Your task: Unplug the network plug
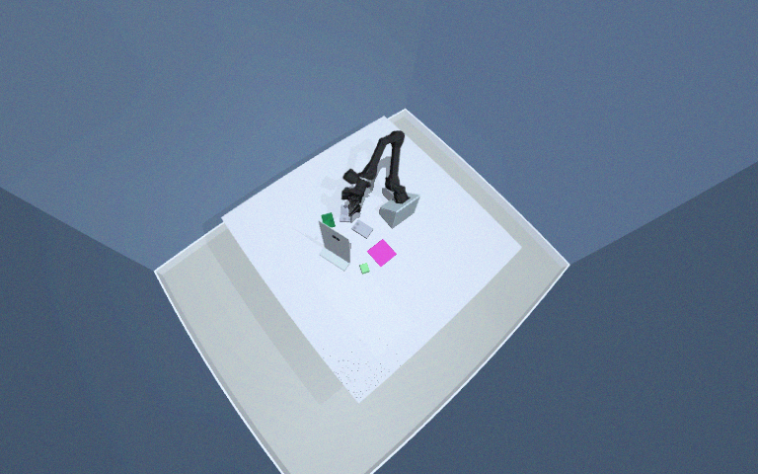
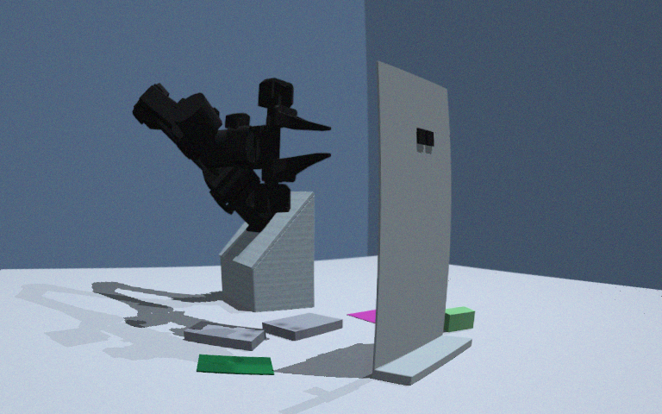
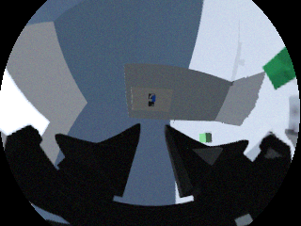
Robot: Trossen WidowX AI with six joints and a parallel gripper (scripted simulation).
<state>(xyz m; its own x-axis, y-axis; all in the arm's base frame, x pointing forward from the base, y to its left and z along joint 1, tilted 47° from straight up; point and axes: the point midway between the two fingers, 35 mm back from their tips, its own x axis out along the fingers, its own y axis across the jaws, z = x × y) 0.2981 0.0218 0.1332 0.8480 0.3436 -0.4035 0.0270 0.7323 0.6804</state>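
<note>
The blue network plug is 11 cm ahead of my gripper tip and 4 cm to the left of it. From my gripper tip the other things lie so: dark green flat piece 4 cm ahead, 16 cm to the right, 27 cm below; light green cube 6 cm ahead, 20 cm to the left, 26 cm below; grey upright panel 13 cm ahead, 5 cm to the left, 11 cm below.
</note>
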